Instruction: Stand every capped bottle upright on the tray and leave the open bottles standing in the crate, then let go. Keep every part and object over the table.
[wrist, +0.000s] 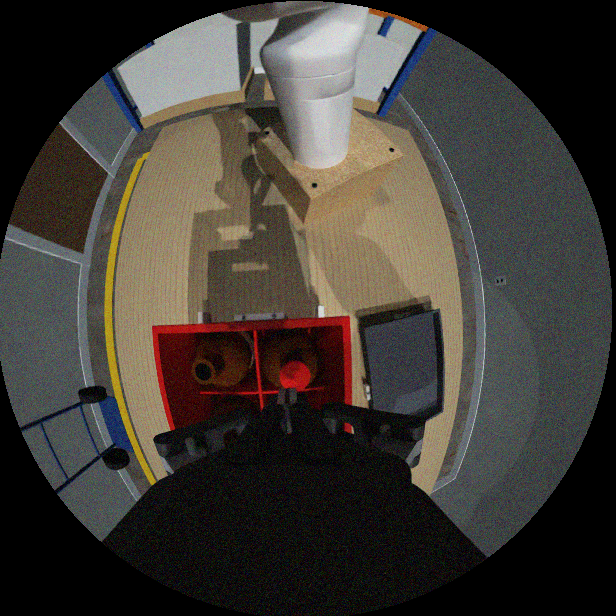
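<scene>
A red crate (252, 367) with a cross divider sits on the wooden table. Its far-left cell holds a brown bottle with an open dark mouth (217, 367). Its far-right cell holds a brown bottle with a red cap (294, 374). Both stand in the crate. A dark grey tray (402, 359) lies flat to the right of the crate and is empty. My gripper (285, 399) hangs over the crate's near side. Its fingertips are together just in front of the red cap, with nothing seen between them. The gripper body hides the two near cells.
The robot's white arm link (313, 86) and its wooden mount block (339, 166) stand at the far end of the table. A yellow strip (112, 298) marks the left table edge. A blue wheeled cart (80, 430) stands off the table at the lower left.
</scene>
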